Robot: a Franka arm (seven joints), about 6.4 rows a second.
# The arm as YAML. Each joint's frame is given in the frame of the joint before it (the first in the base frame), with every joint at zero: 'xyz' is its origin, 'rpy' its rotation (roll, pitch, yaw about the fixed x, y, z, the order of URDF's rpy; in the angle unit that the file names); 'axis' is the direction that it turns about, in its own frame. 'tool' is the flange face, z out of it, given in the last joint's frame.
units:
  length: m
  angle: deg
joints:
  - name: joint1
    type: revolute
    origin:
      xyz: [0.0, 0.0, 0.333]
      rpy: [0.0, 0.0, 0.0]
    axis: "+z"
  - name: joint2
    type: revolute
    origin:
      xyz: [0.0, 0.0, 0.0]
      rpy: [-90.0, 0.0, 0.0]
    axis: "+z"
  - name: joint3
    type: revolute
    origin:
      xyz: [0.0, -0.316, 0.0]
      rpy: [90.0, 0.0, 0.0]
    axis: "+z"
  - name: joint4
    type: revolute
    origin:
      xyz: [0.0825, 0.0, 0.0]
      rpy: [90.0, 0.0, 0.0]
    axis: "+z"
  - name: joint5
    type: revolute
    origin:
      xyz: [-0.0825, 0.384, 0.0]
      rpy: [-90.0, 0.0, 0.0]
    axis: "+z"
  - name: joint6
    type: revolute
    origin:
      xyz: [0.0, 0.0, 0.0]
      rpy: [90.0, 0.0, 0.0]
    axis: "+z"
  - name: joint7
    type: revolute
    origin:
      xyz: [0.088, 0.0, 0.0]
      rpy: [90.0, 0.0, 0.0]
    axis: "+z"
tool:
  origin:
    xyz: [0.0, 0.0, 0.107]
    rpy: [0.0, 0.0, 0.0]
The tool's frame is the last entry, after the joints.
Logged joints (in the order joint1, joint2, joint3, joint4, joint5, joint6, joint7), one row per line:
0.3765, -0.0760, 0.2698, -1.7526, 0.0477, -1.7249, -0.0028
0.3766, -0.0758, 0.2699, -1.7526, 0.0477, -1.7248, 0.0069
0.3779, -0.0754, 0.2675, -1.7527, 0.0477, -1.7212, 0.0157
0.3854, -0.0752, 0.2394, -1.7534, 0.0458, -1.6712, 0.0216
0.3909, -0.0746, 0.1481, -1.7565, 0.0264, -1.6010, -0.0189
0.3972, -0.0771, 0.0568, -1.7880, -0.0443, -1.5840, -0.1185
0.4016, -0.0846, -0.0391, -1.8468, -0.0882, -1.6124, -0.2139
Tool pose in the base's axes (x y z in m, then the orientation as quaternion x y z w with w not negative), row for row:
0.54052, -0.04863, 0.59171, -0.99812, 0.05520, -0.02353, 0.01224
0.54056, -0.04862, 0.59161, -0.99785, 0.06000, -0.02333, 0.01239
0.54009, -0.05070, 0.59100, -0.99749, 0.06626, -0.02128, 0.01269
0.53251, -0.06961, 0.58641, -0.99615, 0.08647, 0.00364, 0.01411
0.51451, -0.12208, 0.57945, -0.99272, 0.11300, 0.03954, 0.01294
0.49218, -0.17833, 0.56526, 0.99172, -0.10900, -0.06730, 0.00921
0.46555, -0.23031, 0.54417, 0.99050, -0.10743, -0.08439, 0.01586
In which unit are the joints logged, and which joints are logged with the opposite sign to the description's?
The joints are logged in radians. Opposite sign: joint1, joint6.
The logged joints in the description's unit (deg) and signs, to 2 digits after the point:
-21.57, -4.35, 15.46, -100.42, 2.73, 98.83, -0.16
-21.58, -4.34, 15.46, -100.42, 2.73, 98.82, 0.40
-21.65, -4.32, 15.33, -100.42, 2.73, 98.62, 0.90
-22.08, -4.31, 13.72, -100.46, 2.62, 95.75, 1.24
-22.40, -4.27, 8.49, -100.64, 1.51, 91.73, -1.08
-22.76, -4.42, 3.25, -102.44, -2.54, 90.76, -6.79
-23.01, -4.85, -2.24, -105.81, -5.05, 92.38, -12.26

